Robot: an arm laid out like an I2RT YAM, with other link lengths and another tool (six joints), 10 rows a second.
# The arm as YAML. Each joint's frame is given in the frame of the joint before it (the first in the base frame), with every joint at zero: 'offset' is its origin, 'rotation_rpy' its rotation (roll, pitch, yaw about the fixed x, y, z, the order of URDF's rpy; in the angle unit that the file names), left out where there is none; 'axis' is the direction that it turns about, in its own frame. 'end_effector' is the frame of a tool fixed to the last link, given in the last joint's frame.
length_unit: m
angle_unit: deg
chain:
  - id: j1
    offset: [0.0, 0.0, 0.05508]
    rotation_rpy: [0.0, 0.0, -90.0]
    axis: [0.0, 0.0, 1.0]
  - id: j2
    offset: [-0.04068, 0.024, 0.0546]
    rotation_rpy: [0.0, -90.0, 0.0]
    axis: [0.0, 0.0, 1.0]
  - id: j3
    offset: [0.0, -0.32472, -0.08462]
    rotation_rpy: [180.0, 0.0, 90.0]
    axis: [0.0, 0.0, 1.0]
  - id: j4
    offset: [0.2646, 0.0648, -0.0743]
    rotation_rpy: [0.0, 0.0, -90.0]
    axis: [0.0, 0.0, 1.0]
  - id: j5
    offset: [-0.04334, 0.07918, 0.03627]
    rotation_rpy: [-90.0, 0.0, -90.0]
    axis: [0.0, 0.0, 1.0]
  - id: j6
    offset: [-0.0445, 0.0, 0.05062]
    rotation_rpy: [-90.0, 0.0, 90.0]
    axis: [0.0, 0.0, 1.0]
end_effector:
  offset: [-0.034, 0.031, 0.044]
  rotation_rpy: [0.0, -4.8, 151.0]
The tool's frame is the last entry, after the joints.
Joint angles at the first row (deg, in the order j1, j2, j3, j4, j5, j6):
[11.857 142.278 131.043 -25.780 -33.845 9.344]
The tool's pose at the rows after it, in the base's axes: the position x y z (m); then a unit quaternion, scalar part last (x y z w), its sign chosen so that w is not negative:
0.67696 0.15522 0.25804 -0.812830 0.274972 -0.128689 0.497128
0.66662 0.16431 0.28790 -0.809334 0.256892 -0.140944 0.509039
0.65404 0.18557 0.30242 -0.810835 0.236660 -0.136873 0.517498
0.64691 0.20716 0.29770 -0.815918 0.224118 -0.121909 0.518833
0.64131 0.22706 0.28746 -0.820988 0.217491 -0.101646 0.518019
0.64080 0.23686 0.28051 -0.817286 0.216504 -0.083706 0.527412
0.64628 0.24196 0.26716 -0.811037 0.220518 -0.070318 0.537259
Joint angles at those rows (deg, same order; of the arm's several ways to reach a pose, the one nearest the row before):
[11.967 139.262 130.083 -25.846 -33.911 9.235]
[12.863 136.465 129.581 -25.475 -34.086 9.213]
[14.786 134.542 128.423 -25.126 -34.523 9.213]
[16.644 134.542 127.790 -25.148 -34.939 9.213]
[18.327 135.173 127.567 -25.584 -35.441 9.584]
[18.961 135.917 127.566 -24.686 -36.927 11.180]
[19.092 137.513 127.634 -22.568 -38.195 13.103]

